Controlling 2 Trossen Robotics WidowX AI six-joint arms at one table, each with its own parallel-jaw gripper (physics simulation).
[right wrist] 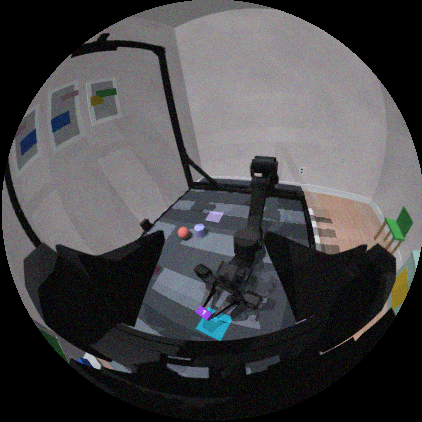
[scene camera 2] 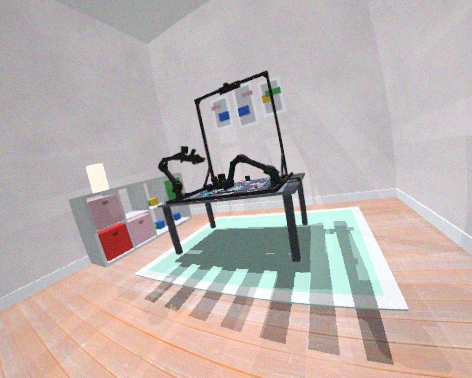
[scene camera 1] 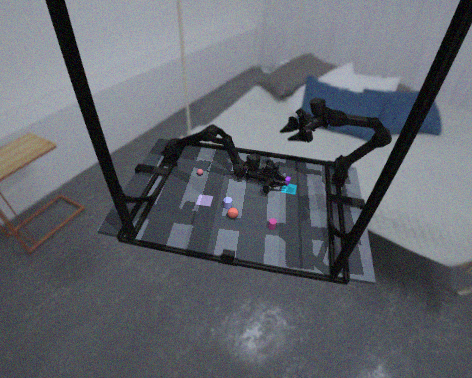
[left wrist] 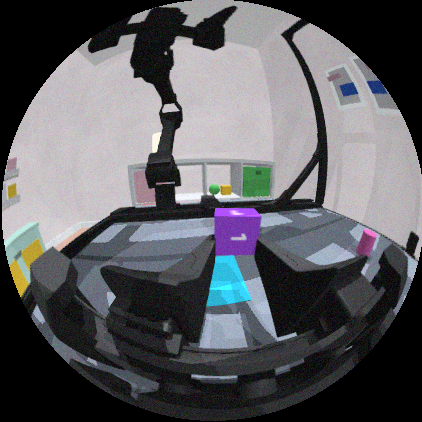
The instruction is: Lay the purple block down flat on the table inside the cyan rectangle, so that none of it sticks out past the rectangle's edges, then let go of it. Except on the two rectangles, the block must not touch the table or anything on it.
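Frame: origin at the left arm's base, x left, y back, z up, level; millimetres.
Where they show: left gripper, fingertip midpoint: (right wrist: 204, 313) (scene camera 1: 287, 182) (left wrist: 233, 238); right gripper, fingertip midpoint: (right wrist: 214, 236) (scene camera 2: 205, 160) (scene camera 1: 283, 135); left arm's base, origin of the base link: (right wrist: 268, 190) (scene camera 2: 276, 183) (scene camera 1: 170, 161); right arm's base, origin of the base link: (scene camera 2: 179, 197) (scene camera 1: 338, 181) (left wrist: 166, 206).
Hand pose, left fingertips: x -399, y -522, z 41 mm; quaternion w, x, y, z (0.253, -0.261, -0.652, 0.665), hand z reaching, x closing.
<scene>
Each offset is from my left fingertips to the top centre of the thing. "*": to the spot under its first point.
My left gripper (left wrist: 233, 238) is shut on the purple block @(dx +1, dy +1, dz +25 mm) (scene camera 1: 288, 179) (left wrist: 237, 232) (right wrist: 204, 312) and holds it at its fingertips above the table. The cyan rectangle @(* dx +2, dy -23, dz -59 mm) (scene camera 1: 289, 189) (left wrist: 227, 287) (right wrist: 215, 327) lies flat on the table. In the left wrist view it shows between the fingers, below the block. In the right wrist view the block overlaps the rectangle's upper left edge. How high the block hangs is hard to tell. My right gripper (scene camera 1: 296, 132) (right wrist: 214, 236) is open and empty, high above the table.
A lavender rectangle @(* dx +62, dy +418, dz -59 mm) (scene camera 1: 204, 200) (right wrist: 214, 216), a lavender cylinder @(dx -6, dy +321, dz -19 mm) (scene camera 1: 228, 202) (right wrist: 200, 230), an orange-red ball @(dx -77, dy +320, dz -10 mm) (scene camera 1: 233, 213) (right wrist: 183, 233), a small red ball @(dx +260, dy +387, dz -26 mm) (scene camera 1: 200, 172) and a magenta cylinder @(dx -193, dy +171, dz -19 mm) (scene camera 1: 272, 224) (left wrist: 367, 242) are on the table. A black frame (scene camera 1: 235, 254) runs around it.
</scene>
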